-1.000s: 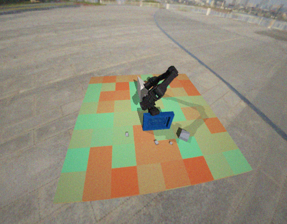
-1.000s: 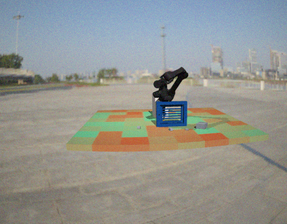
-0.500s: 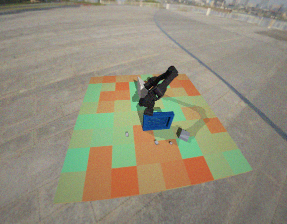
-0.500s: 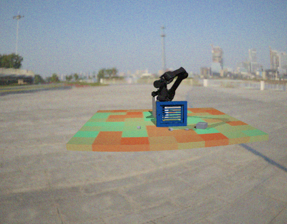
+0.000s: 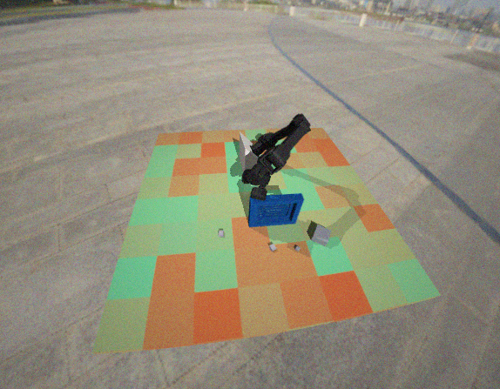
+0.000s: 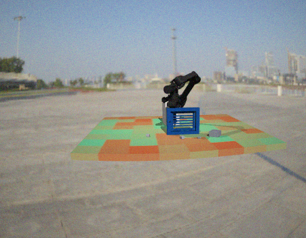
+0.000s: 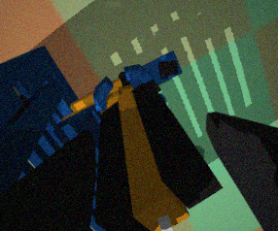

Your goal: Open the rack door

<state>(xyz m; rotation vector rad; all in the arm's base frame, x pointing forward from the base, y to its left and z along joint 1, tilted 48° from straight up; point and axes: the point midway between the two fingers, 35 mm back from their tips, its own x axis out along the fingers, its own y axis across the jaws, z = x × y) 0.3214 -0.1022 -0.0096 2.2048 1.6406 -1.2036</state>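
Right now my gripper tip is 2 cm above the door handle and 1 cm short of it. Also, from my gripper tip: grey block 23 cm to the left, 22 cm ahead, 11 cm below.
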